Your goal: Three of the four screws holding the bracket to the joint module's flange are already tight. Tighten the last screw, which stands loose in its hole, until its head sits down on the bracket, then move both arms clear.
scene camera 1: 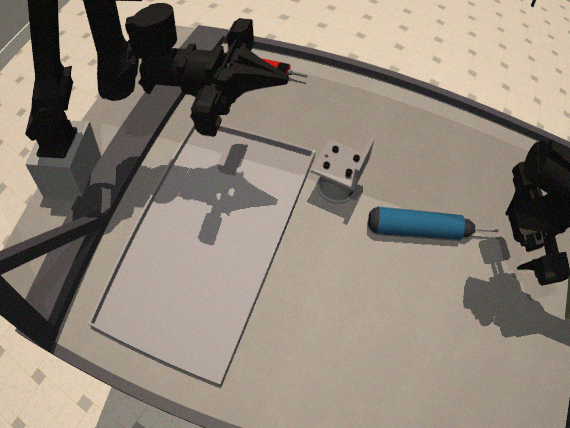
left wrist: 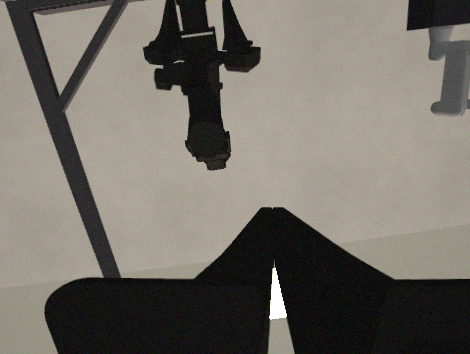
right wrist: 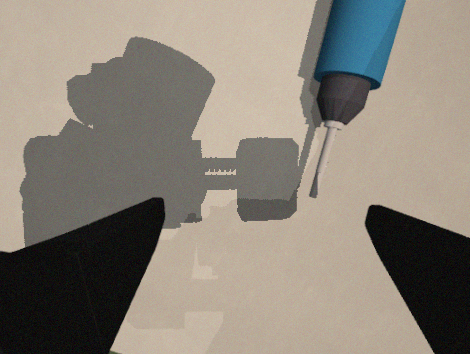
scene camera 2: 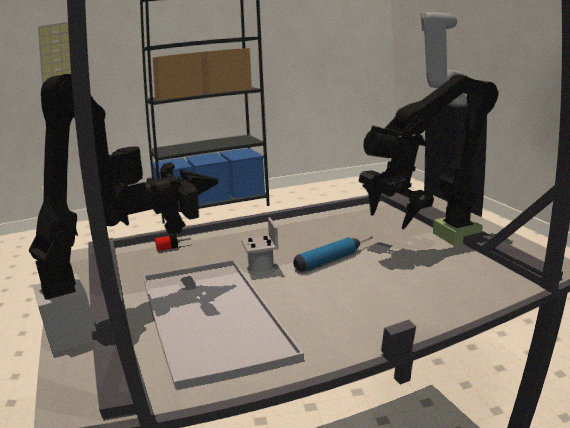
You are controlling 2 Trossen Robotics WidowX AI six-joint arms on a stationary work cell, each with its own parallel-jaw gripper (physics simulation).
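Frame: origin at the left arm's base, x right, y down, z ahead, level; centimetres.
Where they show: left gripper, fingertip midpoint: (scene camera 1: 288, 79) (left wrist: 271, 218) (scene camera 2: 217, 180); right gripper, fingertip midpoint: (scene camera 1: 513, 241) (right wrist: 265, 211) (scene camera 2: 387, 222); left arm's base at its link origin: (scene camera 1: 56, 142) (scene camera 2: 58, 289); right arm's base at its link origin: (scene camera 2: 458, 222).
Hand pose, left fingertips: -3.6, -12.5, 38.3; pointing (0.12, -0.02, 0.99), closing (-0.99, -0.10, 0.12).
Things, the pixels of their top centre, and the offset from my left fingertips, as dx, dy, dz. "*": a spot on its surface instead.
- round grey joint module at its top centre: (scene camera 1: 341, 163) (scene camera 2: 259, 243) +0.3, +16.2, +8.9
- blue electric screwdriver at a spot on its surface: (right wrist: 362, 40) * +7.3, +18.7, +28.5
- red-handled tool at its top centre: (scene camera 1: 283, 64) (scene camera 2: 172, 235) -25.1, +19.2, -2.5
- shallow pale tray at its top centre: (scene camera 1: 201, 234) (scene camera 2: 209, 309) +12.4, +21.0, -10.5
The white bracket (scene camera 1: 341, 161) (scene camera 2: 259, 243) sits on the round grey joint module (scene camera 1: 334, 194) (scene camera 2: 261, 261), with black screw heads near its corners. Which screw stands loose is too small to tell. A blue electric screwdriver (scene camera 1: 420, 223) (scene camera 2: 327, 254) (right wrist: 362, 40) lies on the table, its bit pointing away from the bracket. My right gripper (scene camera 1: 514, 241) (scene camera 2: 389, 221) (right wrist: 265, 211) is open and empty, above the table near the bit end. My left gripper (scene camera 1: 288, 78) (scene camera 2: 216, 180) (left wrist: 271, 218) is shut and empty, raised well above the table.
A red-handled tool (scene camera 1: 272, 63) (scene camera 2: 163, 243) lies near the table's far edge, partly behind my left gripper in scene camera 1. A shallow pale tray (scene camera 1: 200, 310) (scene camera 2: 225, 340) lies left of the joint module. Dark frame posts (scene camera 2: 95, 150) stand around the table.
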